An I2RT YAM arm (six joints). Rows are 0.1 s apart.
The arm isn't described. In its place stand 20 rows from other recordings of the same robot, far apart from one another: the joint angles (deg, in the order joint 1, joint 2, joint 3, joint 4, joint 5, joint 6), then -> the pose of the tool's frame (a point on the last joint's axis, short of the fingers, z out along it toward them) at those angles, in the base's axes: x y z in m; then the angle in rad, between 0 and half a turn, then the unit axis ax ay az.
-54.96 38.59 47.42 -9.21 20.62 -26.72 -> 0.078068 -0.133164 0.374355 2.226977 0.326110 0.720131 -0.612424
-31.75 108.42 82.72 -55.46 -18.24 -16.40 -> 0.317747 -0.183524 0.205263 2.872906 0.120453 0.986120 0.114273
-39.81 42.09 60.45 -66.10 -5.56 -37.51 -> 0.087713 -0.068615 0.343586 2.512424 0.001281 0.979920 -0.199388
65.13 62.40 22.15 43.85 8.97 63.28 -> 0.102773 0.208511 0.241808 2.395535 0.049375 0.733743 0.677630
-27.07 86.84 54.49 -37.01 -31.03 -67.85 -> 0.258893 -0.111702 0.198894 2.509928 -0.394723 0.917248 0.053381
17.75 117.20 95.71 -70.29 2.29 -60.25 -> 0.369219 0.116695 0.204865 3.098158 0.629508 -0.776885 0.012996
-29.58 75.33 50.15 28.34 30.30 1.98 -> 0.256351 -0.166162 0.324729 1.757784 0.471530 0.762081 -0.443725
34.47 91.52 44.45 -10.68 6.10 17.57 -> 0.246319 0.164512 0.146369 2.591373 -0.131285 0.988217 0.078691
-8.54 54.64 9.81 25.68 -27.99 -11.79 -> 0.183329 -0.010634 0.164041 1.883479 -0.201023 0.972558 0.117136
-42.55 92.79 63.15 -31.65 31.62 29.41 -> 0.227226 -0.233914 0.216683 2.725019 0.615595 0.730402 -0.295898
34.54 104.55 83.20 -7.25 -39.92 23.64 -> 0.337376 0.259953 0.287229 2.581008 -0.260417 0.819996 0.509695
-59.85 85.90 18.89 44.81 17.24 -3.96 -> 0.117469 -0.223244 0.133913 2.313346 0.500746 0.749095 -0.433716
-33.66 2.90 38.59 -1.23 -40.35 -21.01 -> 0.015857 0.017133 0.375744 1.247877 -0.436687 0.801548 -0.408443
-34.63 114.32 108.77 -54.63 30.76 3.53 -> 0.343794 -0.259560 0.299355 2.799324 0.374533 0.870954 -0.318062
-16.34 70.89 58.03 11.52 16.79 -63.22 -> 0.279069 -0.092533 0.364391 2.175569 -0.212170 0.778960 -0.590089
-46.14 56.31 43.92 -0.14 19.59 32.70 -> 0.151248 -0.174616 0.315867 1.862496 0.710828 0.655832 -0.254180
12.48 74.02 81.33 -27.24 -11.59 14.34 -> 0.276766 0.068582 0.420873 2.009267 -0.053005 0.966213 0.252235
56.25 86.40 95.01 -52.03 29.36 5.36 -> 0.188386 0.250523 0.400793 2.213160 -0.325746 0.945446 -0.004536
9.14 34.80 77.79 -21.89 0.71 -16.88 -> 0.043276 0.006516 0.514570 1.210051 -0.215139 0.971030 -0.103997
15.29 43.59 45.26 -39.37 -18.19 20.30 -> 0.148747 0.052186 0.296707 2.381428 -0.033231 0.956842 0.288704
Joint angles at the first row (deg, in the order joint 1, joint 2, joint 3, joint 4, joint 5, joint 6):
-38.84, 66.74, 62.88, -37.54, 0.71, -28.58
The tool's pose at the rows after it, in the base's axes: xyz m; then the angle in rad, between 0 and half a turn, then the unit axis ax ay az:
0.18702 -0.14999 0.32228 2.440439 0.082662 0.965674 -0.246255
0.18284 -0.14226 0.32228 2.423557 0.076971 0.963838 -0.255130
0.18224 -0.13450 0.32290 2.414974 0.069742 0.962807 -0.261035
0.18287 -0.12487 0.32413 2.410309 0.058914 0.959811 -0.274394
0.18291 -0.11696 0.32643 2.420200 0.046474 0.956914 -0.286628
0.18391 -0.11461 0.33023 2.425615 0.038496 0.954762 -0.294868
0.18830 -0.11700 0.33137 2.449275 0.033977 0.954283 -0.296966
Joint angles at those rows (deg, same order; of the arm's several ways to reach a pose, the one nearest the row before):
-38.71, 64.98, 60.70, -36.81, 0.10, -28.98
-37.77, 62.73, 59.05, -36.04, 0.78, -29.00
-36.12, 61.34, 58.24, -35.85, 1.94, -28.76
-33.63, 59.93, 57.48, -35.49, 4.35, -28.73
-31.49, 59.00, 57.48, -36.16, 6.76, -29.25
-30.64, 59.02, 58.27, -36.67, 7.91, -29.93
-30.46, 60.51, 59.54, -37.41, 8.70, -30.60

